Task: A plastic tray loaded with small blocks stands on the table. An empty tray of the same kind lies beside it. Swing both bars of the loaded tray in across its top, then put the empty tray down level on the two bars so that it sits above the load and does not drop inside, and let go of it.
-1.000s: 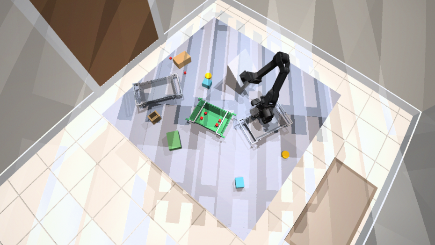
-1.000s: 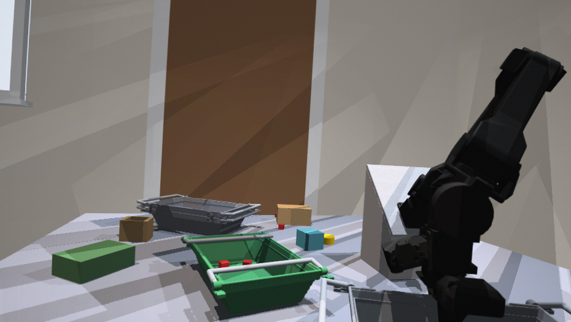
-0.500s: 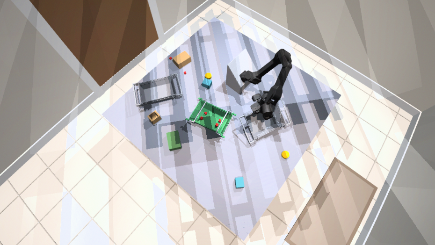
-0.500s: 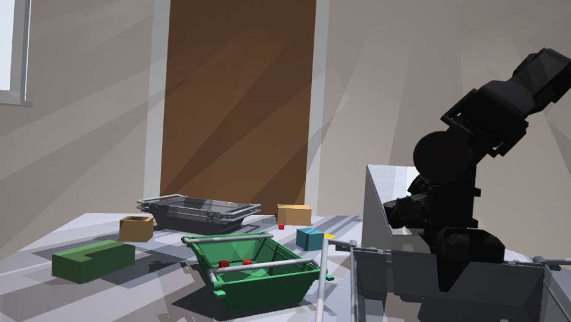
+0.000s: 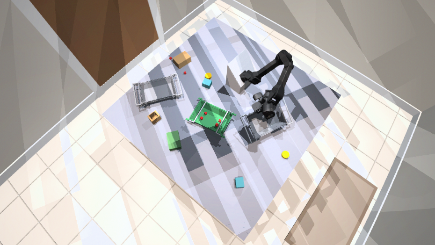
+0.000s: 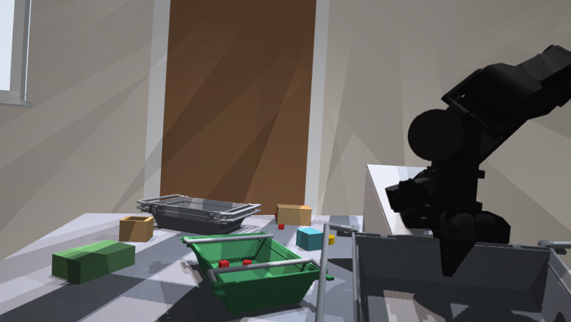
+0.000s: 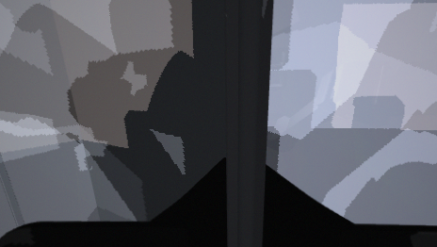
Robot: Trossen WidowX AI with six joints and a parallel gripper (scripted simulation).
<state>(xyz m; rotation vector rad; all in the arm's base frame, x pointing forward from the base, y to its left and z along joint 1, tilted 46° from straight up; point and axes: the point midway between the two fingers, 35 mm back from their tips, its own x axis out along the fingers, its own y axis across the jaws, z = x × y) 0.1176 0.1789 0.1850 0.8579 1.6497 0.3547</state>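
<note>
Now: the grey tray 70 mm to the left of my gripper tip and 30 mm ahead of it. Also, from my gripper tip: green block: 540 mm ahead, 300 mm to the right, 80 mm below; box: 520 mm to the right, 520 mm ahead, 80 mm below; red block: 290 mm to the right, 290 mm ahead, 90 mm below.
</note>
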